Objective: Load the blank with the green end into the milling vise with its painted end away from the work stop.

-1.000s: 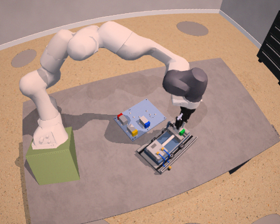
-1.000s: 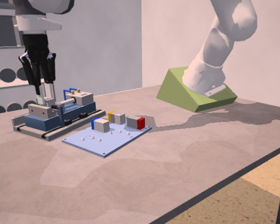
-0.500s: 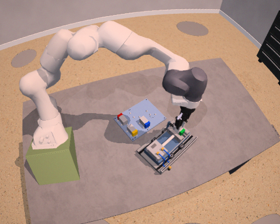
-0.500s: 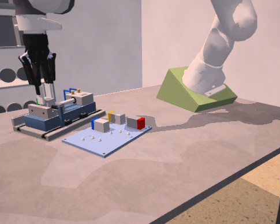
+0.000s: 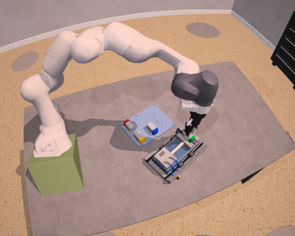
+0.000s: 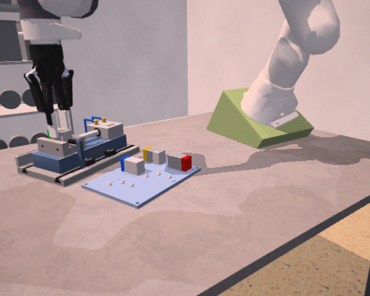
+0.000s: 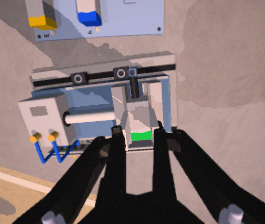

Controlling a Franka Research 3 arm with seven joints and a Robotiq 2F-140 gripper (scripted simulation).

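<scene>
Right now my hand is 4 cm above the green-ended blank. Round my hand: blue-ended blank (15 cm behind, 14 cm to the left, 11 cm below); fixed jaw (6 cm below, 2 cm ahead, 1 cm to the left); black work stop rod (5 cm below, 4 cm to the left, 2 cm behind).
</scene>
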